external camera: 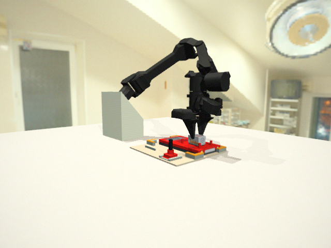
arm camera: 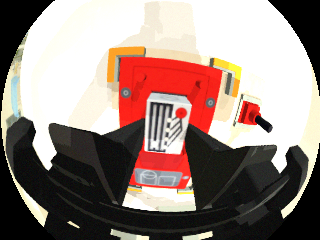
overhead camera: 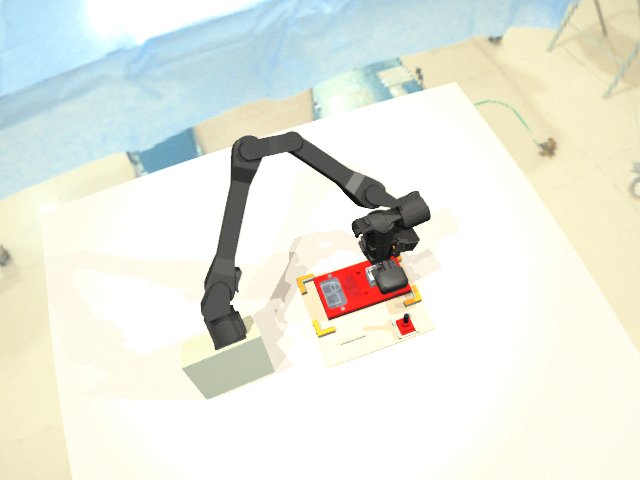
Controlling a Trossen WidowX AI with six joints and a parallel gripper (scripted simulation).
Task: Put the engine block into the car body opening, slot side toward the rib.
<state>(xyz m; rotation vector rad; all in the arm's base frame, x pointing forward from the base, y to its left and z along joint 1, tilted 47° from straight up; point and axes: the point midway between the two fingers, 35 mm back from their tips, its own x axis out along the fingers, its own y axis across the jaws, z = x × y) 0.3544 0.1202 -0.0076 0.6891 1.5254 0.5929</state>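
The engine block is 10 mm below my gripper tip. Also, from my gripper tip: black post: 130 mm to the right, 10 mm below.
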